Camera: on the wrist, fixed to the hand. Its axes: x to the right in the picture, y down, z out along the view.
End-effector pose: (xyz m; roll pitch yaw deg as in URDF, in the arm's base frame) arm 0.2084 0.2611 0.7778 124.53 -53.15 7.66
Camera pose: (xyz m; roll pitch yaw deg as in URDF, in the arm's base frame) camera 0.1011 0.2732 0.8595 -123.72 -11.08 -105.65
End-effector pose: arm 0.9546 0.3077 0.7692 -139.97 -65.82 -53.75
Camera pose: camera 0.8394 0.2371 0.7771 -99.15 27.15 -76.05
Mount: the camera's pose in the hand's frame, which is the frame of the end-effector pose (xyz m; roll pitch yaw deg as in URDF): 0.0026 0.0945 -0.0969 -2.81 -30.07 95.24
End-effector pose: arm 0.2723 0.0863 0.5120 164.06 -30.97 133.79
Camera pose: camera 0.3596 0.0881 0.6155 -149.33 14.53 47.25
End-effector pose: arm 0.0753 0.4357 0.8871 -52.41 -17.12 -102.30
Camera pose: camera 0.0477 0.3988 0.7598 -16.85 22.57 -14.50
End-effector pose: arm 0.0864 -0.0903 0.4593 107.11 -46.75 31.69
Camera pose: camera -0.0198 -0.0797 0.5426 -123.60 -23.94 -95.05
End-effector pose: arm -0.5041 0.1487 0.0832 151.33 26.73 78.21
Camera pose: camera -0.4560 0.2009 0.1985 153.06 -0.70 -16.51
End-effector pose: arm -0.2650 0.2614 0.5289 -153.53 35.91 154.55
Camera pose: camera -0.2356 0.3889 0.5635 124.73 38.91 19.33
